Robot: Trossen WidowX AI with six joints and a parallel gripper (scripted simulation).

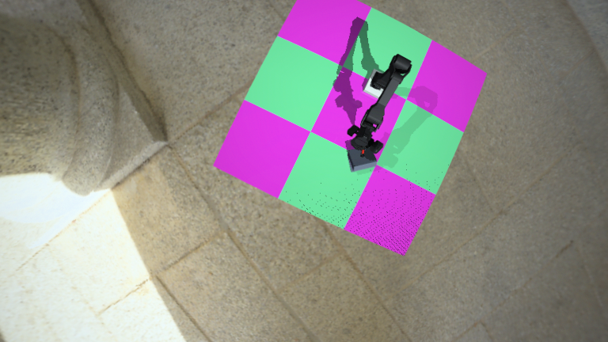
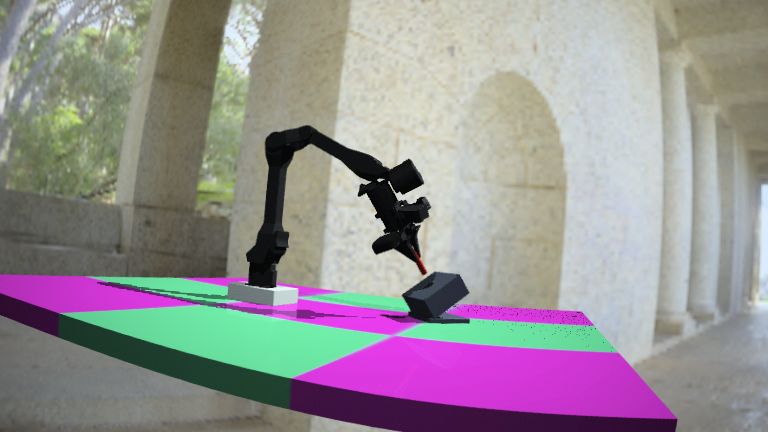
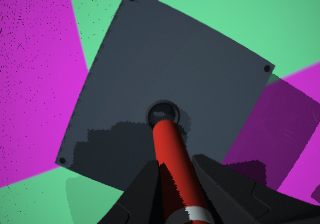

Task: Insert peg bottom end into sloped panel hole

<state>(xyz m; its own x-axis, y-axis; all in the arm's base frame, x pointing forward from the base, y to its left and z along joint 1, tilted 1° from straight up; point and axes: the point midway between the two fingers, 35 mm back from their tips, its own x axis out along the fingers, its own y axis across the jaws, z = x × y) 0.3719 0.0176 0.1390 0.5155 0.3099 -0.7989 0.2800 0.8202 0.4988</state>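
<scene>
Right now my gripper tip is 5 cm short of the dark sloped panel, 3 cm to the right of it and 8 cm above it. Round my gripper tip: thin foot plate (6 cm ahead, 4 cm to the left, 14 cm below); red peg (1 cm behind, 1 cm above).
</scene>
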